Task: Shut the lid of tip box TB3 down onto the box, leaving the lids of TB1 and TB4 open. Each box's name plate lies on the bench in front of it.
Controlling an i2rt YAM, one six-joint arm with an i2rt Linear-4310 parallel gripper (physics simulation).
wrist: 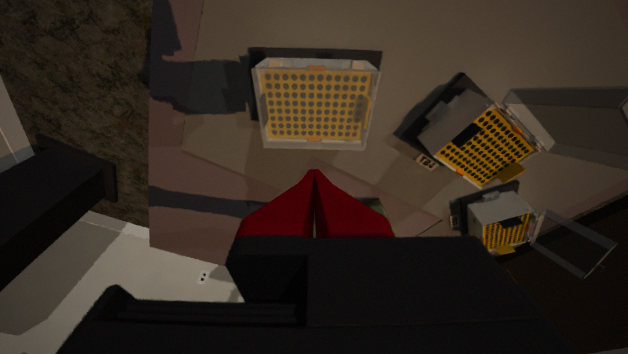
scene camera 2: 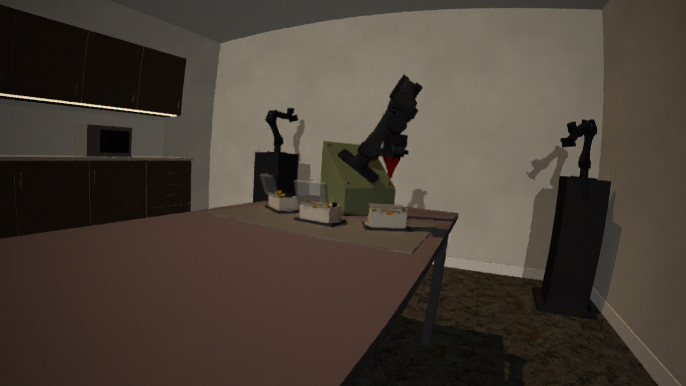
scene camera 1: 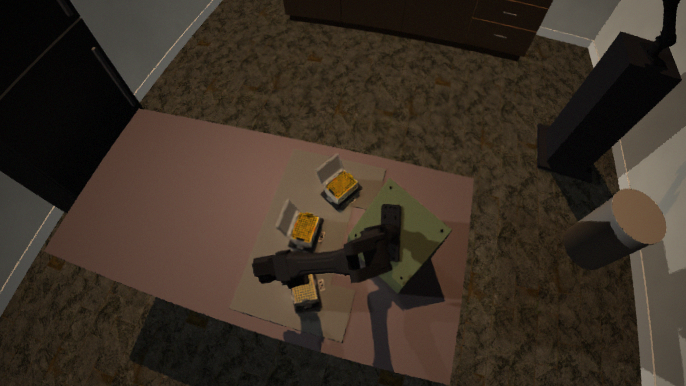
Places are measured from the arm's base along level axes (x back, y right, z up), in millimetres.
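Where they show: gripper, fingertip midpoint: (wrist: 314, 177) (scene camera 2: 389, 178) (scene camera 1: 300, 277); arm's base at its link origin: (scene camera 2: 357, 166) (scene camera 1: 390, 232).
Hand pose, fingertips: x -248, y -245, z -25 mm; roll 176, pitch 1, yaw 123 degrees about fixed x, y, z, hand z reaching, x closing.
Things, the pixels of their centre, and the offset from my fingertips. Level surfaces: height alone.
- Tip box TB3 at the middle of its body: (wrist: 315, 112) (scene camera 2: 386, 216) (scene camera 1: 306, 286) dy +3, dx +5, dz -133 mm
- TB4 at the middle of its body: (wrist: 489, 155) (scene camera 2: 320, 203) (scene camera 1: 304, 226) dy +219, dx -83, dz -107 mm
- beige mat at its surface level: dz -172 mm
- pink bench at its surface level: dz -175 mm
Tip box TB3 (scene camera 1: 305, 296) (scene camera 2: 387, 219) (wrist: 316, 107), taken as the box that is neither TB4 nor the far one, has its clear lid lying down over the yellow tip rack. TB4 (scene camera 1: 306, 228) (scene camera 2: 320, 213) (wrist: 487, 147) has its lid (scene camera 1: 286, 218) (scene camera 2: 311, 189) (wrist: 570, 116) standing open; its name plate (wrist: 426, 161) reads TB4. The far box, TB1 (scene camera 1: 342, 185) (scene camera 2: 282, 202), also has its lid (scene camera 1: 330, 169) (scene camera 2: 268, 183) open. My gripper (scene camera 2: 390, 175) (wrist: 314, 177) is shut and empty, raised above the bench and apart from the boxes. In scene camera 1 its fingertips are hidden.
The green sloped stand (scene camera 1: 420, 225) (scene camera 2: 367, 200) carries the arm beside the boxes. The boxes are on a beige mat (scene camera 1: 272, 175) (scene camera 2: 390, 243) on the pink bench (scene camera 1: 175, 190). Dark pedestals (scene camera 2: 276, 172) (scene camera 2: 575, 240) with other arms stand beyond the bench.
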